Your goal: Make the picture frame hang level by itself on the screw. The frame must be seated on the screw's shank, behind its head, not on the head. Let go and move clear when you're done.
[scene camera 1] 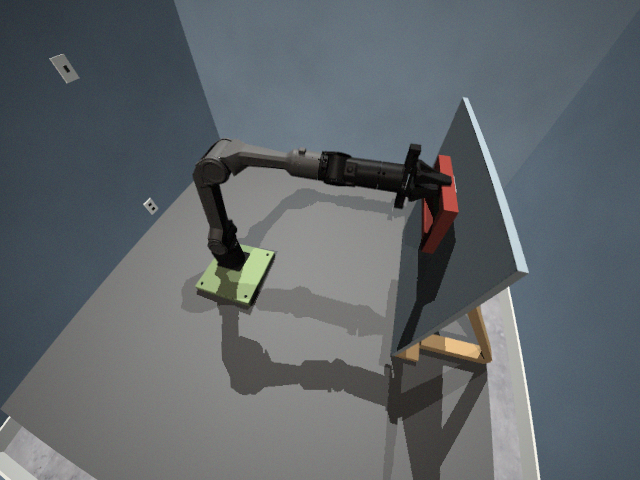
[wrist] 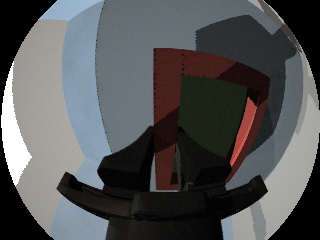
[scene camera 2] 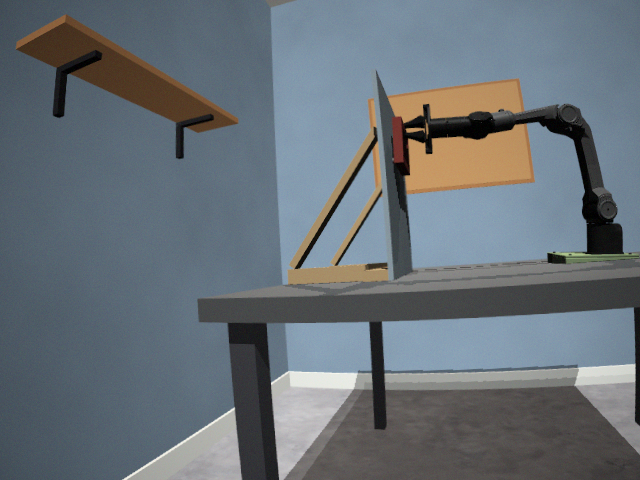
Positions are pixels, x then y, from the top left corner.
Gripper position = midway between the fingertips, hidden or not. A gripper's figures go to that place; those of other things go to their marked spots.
Labels:
My gripper (wrist: 164, 134): 0.12 m from the lens. A grey upright panel (wrist: 124, 43): 0.13 m from the lens.

